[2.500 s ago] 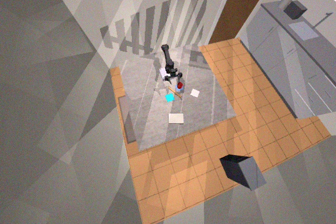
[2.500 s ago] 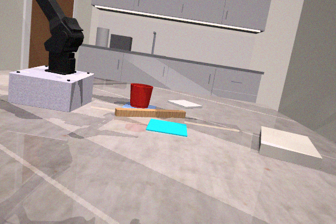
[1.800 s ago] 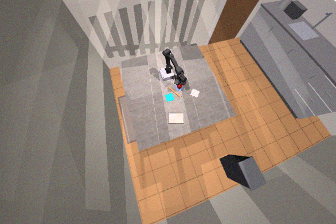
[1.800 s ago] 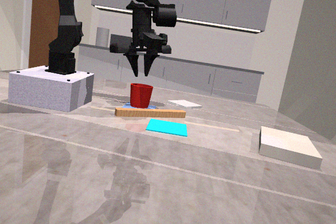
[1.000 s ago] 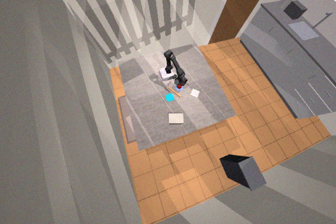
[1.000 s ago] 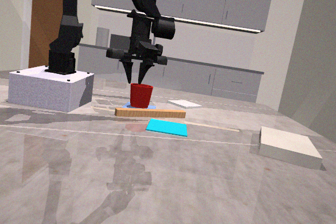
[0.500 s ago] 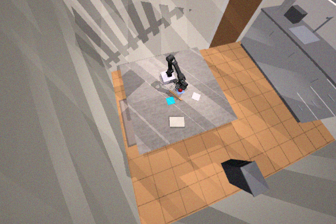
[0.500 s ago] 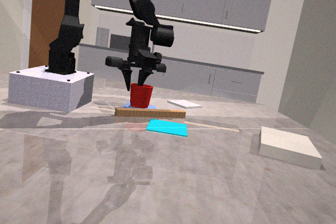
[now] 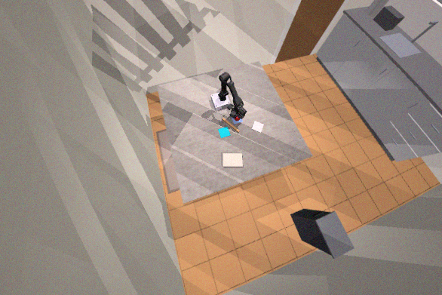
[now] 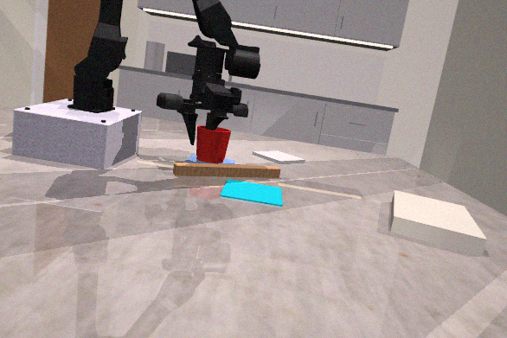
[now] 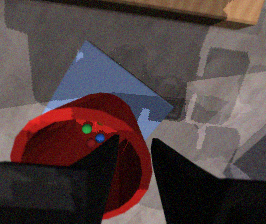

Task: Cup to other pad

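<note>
Right now my gripper tip is 30 mm short of the light blue pad, 20 mm to the right of it and 40 mm above it. From my gripper tip the other things lie so: red cup (30 mm ahead, 20 mm to the left); wooden bar (90 mm ahead, 70 mm to the right, 40 mm below); cyan pad (150 mm ahead, 150 mm to the right, 40 mm below).
</note>
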